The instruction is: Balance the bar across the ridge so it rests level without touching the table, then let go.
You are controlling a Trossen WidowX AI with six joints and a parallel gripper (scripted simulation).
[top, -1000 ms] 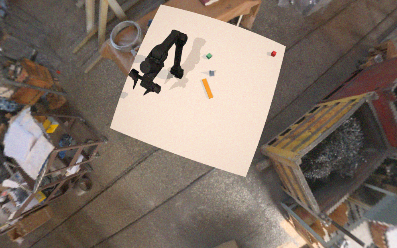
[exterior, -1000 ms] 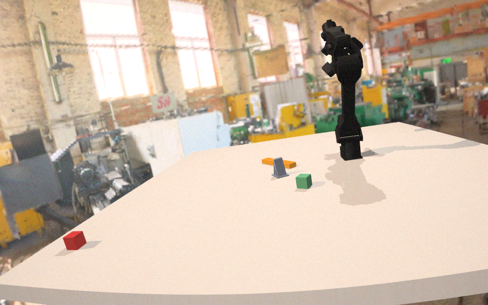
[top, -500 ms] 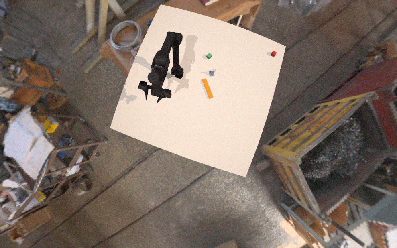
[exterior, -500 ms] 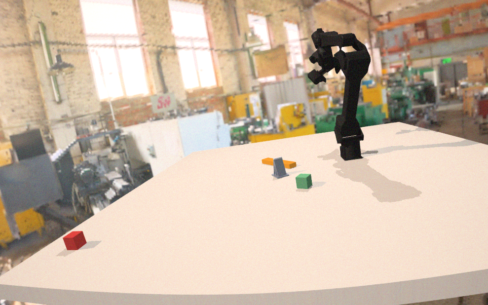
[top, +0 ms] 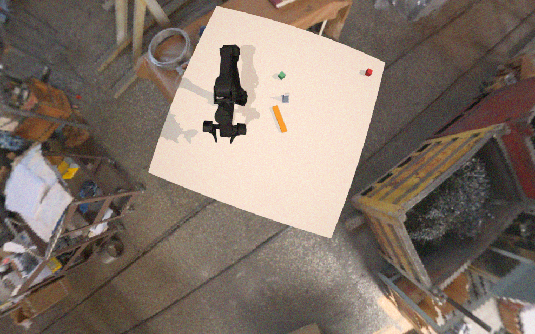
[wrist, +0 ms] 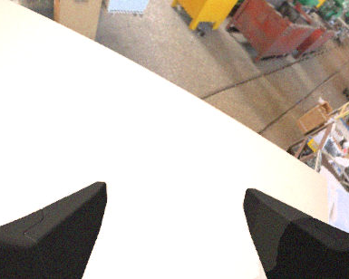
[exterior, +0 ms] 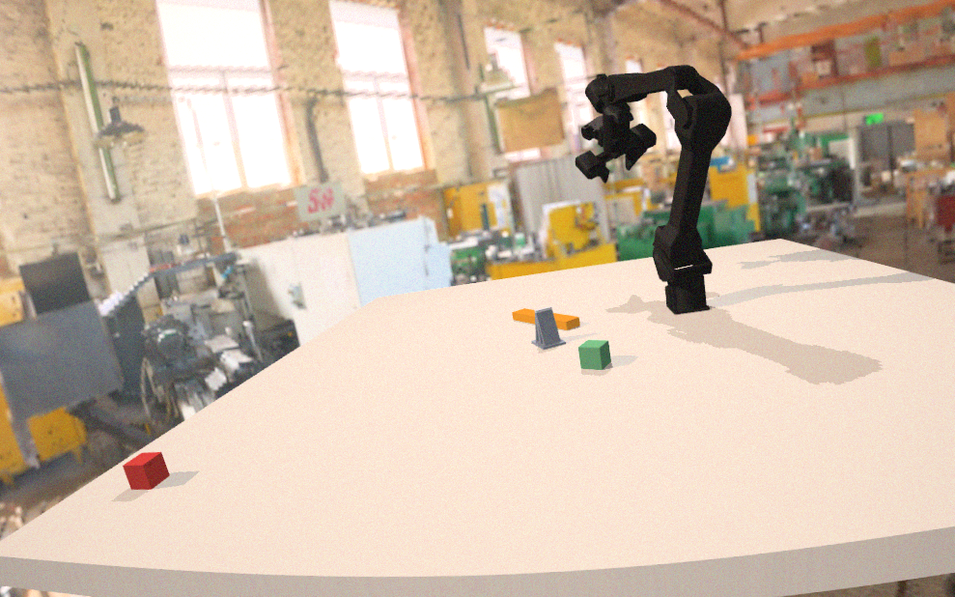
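Now: the orange bar 27 cm to the left of my gripper tip, 25 cm below it and 20 cm ahead of it. The rest, counted from my gripper tip: green cube (55 cm to the left, 25 cm below, 12 cm ahead); then red cube (81 cm to the left, 67 cm ahead, 25 cm below).
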